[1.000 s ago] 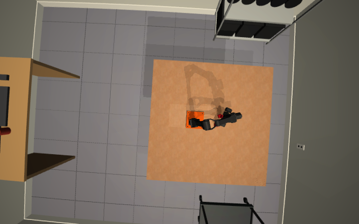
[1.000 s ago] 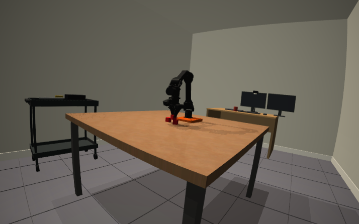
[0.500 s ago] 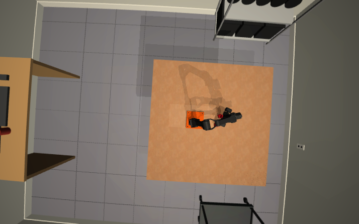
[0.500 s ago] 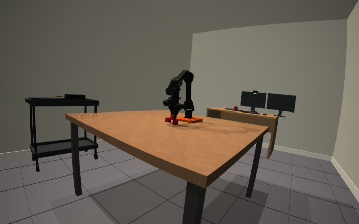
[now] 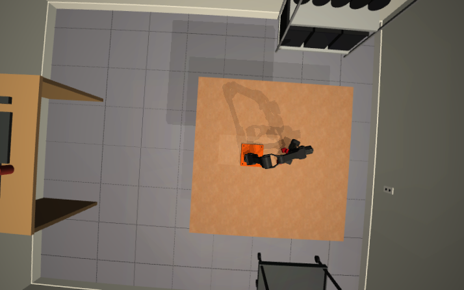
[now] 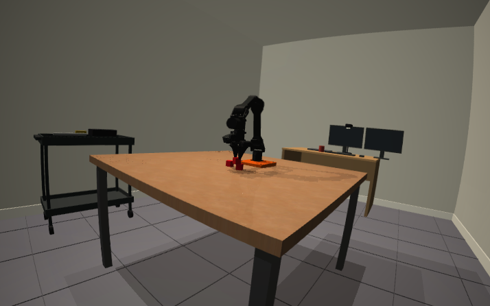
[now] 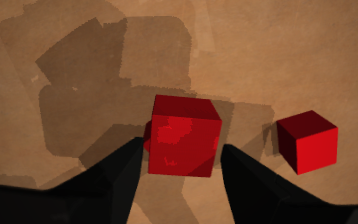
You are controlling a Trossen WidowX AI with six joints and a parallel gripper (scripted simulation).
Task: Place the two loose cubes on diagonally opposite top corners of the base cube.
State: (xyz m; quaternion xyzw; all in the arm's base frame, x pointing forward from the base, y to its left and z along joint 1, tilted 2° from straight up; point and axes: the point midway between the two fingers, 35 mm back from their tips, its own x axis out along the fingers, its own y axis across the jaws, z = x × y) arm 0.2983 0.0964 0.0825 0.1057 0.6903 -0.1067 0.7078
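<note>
Now: gripper tip 1 cm above the cube.
</note>
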